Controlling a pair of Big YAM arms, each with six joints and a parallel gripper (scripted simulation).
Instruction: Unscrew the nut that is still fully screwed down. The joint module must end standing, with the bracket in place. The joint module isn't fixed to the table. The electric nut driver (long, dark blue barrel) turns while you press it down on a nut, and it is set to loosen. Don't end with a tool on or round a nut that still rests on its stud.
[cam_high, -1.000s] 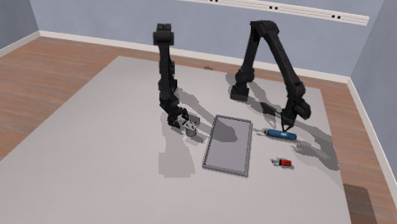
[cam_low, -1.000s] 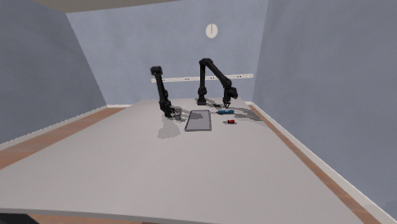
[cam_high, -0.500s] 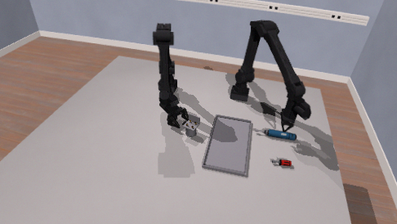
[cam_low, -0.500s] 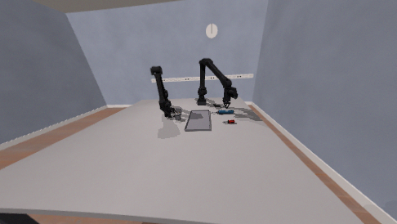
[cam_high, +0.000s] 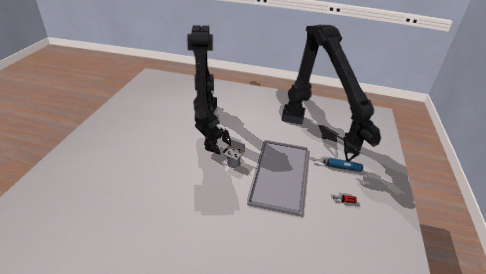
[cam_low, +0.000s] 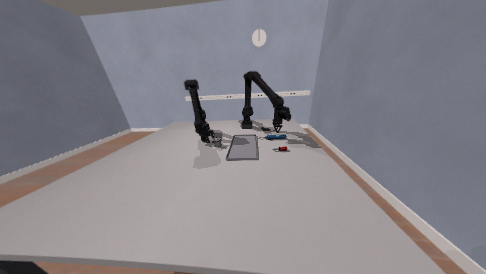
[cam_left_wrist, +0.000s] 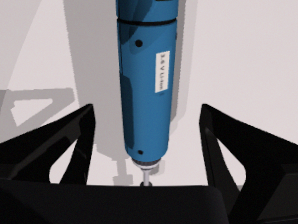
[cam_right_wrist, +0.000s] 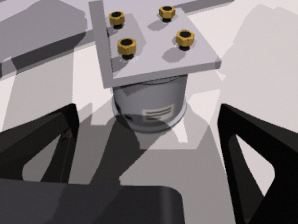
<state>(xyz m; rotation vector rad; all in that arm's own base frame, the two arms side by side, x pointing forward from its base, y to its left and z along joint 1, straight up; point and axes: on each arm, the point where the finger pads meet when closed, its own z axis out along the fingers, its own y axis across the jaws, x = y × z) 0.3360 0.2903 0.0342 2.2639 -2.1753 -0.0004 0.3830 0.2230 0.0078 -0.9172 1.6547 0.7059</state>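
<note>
Now: the nut 40 mm ahead of my right hand, 20 mm to the left of it and 20 mm above it. Also, from my right hand: flat grey tray (70 mm ahead, 270 mm to the left, 50 mm below); then grey bracket (30 mm ahead, 50 mm to the left, 20 mm above); then grey tip (40 mm behind, 430 mm to the left, 30 mm below).
</note>
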